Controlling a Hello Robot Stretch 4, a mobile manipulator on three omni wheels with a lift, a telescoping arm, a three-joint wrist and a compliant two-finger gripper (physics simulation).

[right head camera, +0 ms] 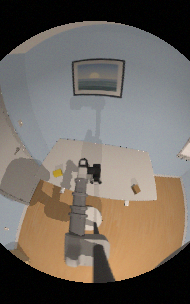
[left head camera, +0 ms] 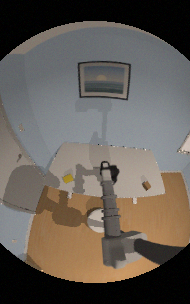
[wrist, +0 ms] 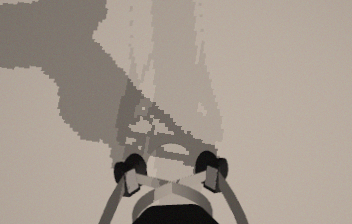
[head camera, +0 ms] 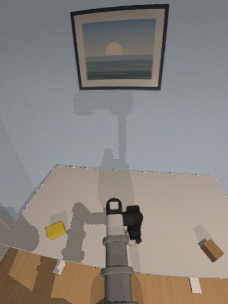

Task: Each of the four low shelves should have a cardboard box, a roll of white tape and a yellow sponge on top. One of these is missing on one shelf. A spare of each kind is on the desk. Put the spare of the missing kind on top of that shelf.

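Frame: origin at the robot's base, x ahead, y left, z up, level; millimetres.
Seen in the pictures: gripper, fingertip midpoint: (right head camera: 95,182) (wrist: 171,165) (head camera: 130,241); robot's base, origin of the base link: (right head camera: 88,217) (left head camera: 99,219).
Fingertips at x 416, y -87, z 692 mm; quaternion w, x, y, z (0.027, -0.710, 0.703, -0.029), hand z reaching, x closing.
Observation:
Pixels of each thing's top centre, then the offset from my fingertips to it. Level surfaces: height alone.
- white desk, its level: dz +0 mm
- white tape, middle of its top: (wrist: 171,167) dy +0, dx +1, dz +24 mm
- yellow sponge, middle of its top: (head camera: 55,228) (left head camera: 67,177) (right head camera: 56,171) dy +445, dx +71, dz +45 mm
- brown cardboard box, middle of its top: (head camera: 213,248) (right head camera: 136,188) (left head camera: 147,184) dy -429, dx -103, dz +50 mm
- wooden floor, its level: dz -719 mm
My gripper (wrist: 171,165) (head camera: 136,240) is low over the middle of the white desk (head camera: 170,200) (left head camera: 135,165) (right head camera: 120,155). Its fingers stand close on both sides of a pale round thing, the roll of white tape (wrist: 170,161), which is hard to tell from the desk top. The gripper appears shut on it. A yellow sponge (head camera: 56,230) (left head camera: 68,178) (right head camera: 57,173) lies on the desk at the left. A brown cardboard box (head camera: 211,250) (left head camera: 146,185) (right head camera: 135,189) is at the right near the front edge. The low shelves do not show.
A blue wall with a framed picture (head camera: 119,50) (left head camera: 104,80) (right head camera: 98,77) stands behind the desk. The arm (head camera: 117,265) (left head camera: 111,210) reaches over the desk's front edge. A round white thing (left head camera: 96,220) shows above the wooden floor (left head camera: 165,215). A grey door is at the left.

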